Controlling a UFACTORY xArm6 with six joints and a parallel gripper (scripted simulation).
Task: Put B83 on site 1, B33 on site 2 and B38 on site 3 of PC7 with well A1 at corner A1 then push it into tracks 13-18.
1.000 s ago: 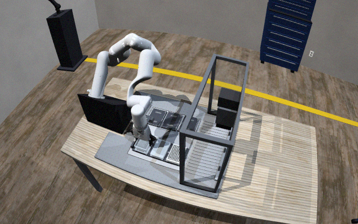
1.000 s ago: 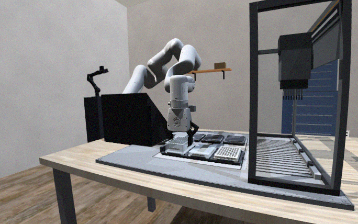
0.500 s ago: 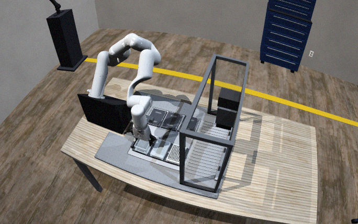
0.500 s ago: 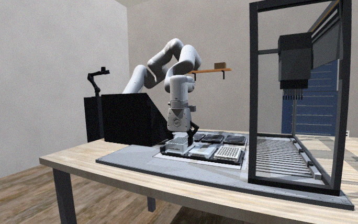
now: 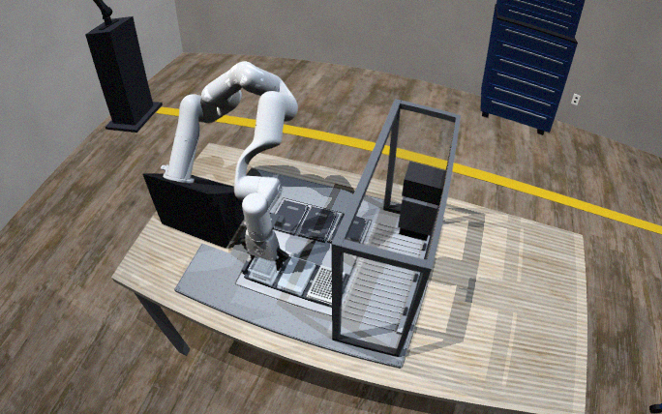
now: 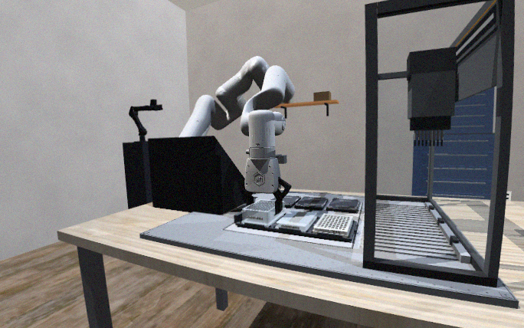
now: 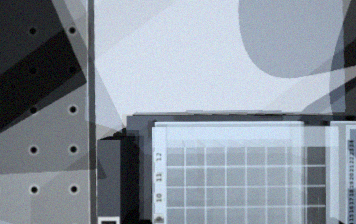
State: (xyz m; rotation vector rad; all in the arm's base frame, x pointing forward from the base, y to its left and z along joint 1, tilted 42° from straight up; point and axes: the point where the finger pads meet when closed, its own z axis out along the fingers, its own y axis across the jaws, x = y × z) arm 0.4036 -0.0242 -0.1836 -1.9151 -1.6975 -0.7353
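Now: hand 1 cm above the deep-well block B83. Round my hand: nest s2: 11 cm ahead, 23 cm to the left, 4 cm below; then nest s3: 22 cm ahead, 23 cm to the left, 4 cm below; then dark carrier PC7: 10 cm ahead, 1 cm to the right, 3 cm below.
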